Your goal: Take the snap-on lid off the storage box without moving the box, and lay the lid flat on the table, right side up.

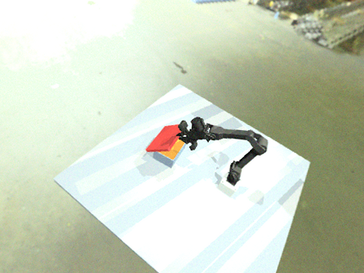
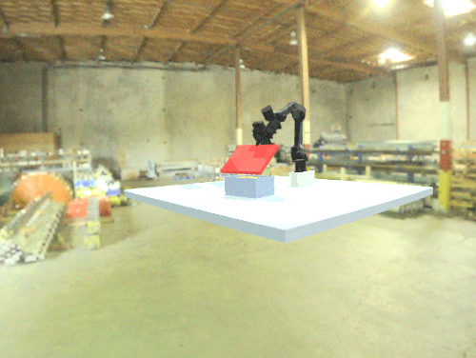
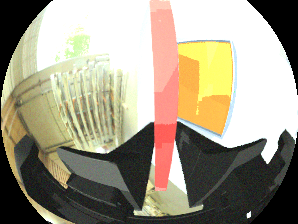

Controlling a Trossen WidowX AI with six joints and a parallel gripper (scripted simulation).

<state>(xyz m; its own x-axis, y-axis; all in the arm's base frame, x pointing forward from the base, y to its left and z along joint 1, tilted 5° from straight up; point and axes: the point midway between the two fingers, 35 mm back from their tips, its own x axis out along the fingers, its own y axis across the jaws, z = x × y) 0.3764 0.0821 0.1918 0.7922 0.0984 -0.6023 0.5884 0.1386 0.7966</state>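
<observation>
The red lid is 60 mm ahead of my gripper tip, 50 mm below it and 10 mm to the left of it. Also, from my gripper tip: storage box 190 mm below, 40 mm ahead, 20 mm to the right.
</observation>
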